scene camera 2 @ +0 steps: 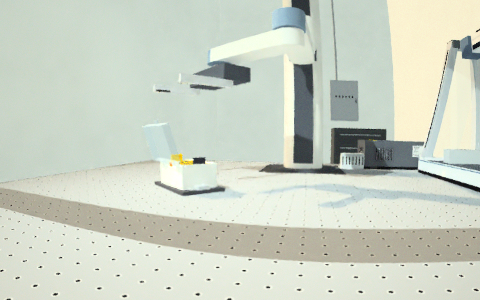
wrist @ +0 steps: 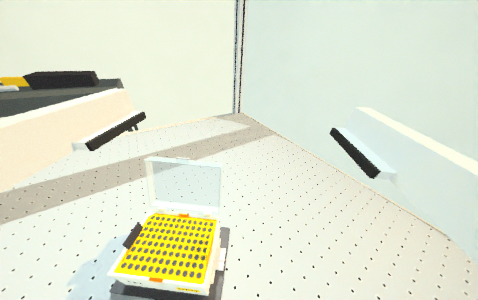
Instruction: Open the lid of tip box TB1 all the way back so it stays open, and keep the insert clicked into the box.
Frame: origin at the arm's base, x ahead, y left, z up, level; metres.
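Where they show: gripper, fingertip midpoint: (scene camera 2: 165,83) (wrist: 236,111); arm's base, origin of the base link: (scene camera 2: 302,171).
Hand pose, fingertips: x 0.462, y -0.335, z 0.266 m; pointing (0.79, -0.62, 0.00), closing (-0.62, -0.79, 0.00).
Each offset is from my fingertips to the top centre of the thing. "pt": to the spot under its first point.
Tip box TB1 @[dy +0.080, dx +0.034, dz -0.187 m] (scene camera 2: 189,176) (wrist: 170,285) is a white box on a dark base plate @[pt dy +0.062, dx +0.085, dz -0.247 m] (scene camera 2: 170,188) (wrist: 225,237). Its clear lid @[pt dy +0.054, dx +0.113, dz -0.143 m] (scene camera 2: 160,140) (wrist: 185,182) stands up from the rear hinge and leans back past upright. The yellow insert @[dy +0.080, dx +0.034, dz -0.179 m] (scene camera 2: 186,162) (wrist: 170,245) with rows of dark holes looks level inside the rim in the wrist view, with orange tabs at its front and rear edges. A small yellow part shows above the rim in the scene view. My gripper (scene camera 2: 182,88) (wrist: 236,111) is open and empty, well above the box and lid, touching neither.
A white slotted container @[pt dy +0.535, dx -0.506, dz -0.221 m] (scene camera 2: 352,160) and grey equipment boxes @[pt dy +0.693, dx -0.495, dz -0.193 m] (scene camera 2: 390,154) stand right of the arm's column (scene camera 2: 303,115). A white-framed machine (scene camera 2: 440,100) stands at the far right. A dark object with a black block (wrist: 62,80) shows at the wrist view's upper left.
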